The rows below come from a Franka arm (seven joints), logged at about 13 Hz.
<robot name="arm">
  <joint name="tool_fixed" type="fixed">
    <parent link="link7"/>
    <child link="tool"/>
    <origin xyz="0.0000 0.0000 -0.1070" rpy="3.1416 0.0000 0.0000"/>
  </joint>
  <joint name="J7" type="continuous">
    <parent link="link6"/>
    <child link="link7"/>
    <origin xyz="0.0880 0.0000 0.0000" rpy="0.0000 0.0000 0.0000"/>
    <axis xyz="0 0 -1"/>
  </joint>
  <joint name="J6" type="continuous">
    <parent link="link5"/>
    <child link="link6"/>
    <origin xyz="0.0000 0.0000 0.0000" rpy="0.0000 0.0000 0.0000"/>
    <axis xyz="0 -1 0"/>
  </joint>
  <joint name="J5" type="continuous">
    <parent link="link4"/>
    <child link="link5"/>
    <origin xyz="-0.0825 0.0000 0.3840" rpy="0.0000 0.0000 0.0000"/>
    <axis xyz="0 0 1"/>
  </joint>
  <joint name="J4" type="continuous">
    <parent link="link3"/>
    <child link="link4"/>
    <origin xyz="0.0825 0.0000 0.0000" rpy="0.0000 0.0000 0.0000"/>
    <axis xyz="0 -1 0"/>
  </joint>
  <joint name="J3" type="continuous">
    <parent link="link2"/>
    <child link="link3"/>
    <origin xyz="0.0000 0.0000 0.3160" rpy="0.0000 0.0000 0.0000"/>
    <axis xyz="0 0 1"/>
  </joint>
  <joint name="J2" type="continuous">
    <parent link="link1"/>
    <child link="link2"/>
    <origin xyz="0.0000 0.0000 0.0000" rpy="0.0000 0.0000 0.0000"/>
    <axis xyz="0 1 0"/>
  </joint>
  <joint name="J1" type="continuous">
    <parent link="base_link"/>
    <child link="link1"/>
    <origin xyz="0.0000 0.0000 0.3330" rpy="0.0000 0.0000 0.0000"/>
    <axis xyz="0 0 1"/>
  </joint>
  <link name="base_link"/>
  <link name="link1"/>
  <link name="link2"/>
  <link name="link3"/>
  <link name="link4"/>
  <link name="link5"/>
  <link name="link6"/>
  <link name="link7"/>
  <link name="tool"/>
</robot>
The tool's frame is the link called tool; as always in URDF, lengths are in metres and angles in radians. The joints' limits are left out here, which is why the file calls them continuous.
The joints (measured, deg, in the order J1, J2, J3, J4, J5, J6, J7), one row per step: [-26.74 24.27 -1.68 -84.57 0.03 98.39 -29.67]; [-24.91 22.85 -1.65 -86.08 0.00 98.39 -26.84]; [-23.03 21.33 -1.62 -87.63 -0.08 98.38 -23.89]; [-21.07 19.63 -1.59 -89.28 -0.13 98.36 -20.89]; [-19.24 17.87 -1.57 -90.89 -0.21 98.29 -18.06]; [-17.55 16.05 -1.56 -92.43 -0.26 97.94 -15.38]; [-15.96 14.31 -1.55 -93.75 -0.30 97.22 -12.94]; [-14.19 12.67 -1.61 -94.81 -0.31 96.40 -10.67]
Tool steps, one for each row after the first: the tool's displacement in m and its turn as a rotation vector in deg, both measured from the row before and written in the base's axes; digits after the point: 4 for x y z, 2 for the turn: [0.0038 0.0218 0.0043 -0.41 0.28 -0.93]; [0.0028 0.0223 0.0049 -0.51 0.25 -0.98]; [0.0016 0.0234 0.0059 -0.52 0.16 -0.96]; [-0.0001 0.0218 0.0066 -0.54 0.09 -0.92]; [-0.0020 0.0202 0.0073 -0.44 0.20 -0.94]; [-0.0032 0.0190 0.0074 -0.34 0.40 -0.80]; [-0.0028 0.0197 0.0081 -0.33 0.32 -0.53]
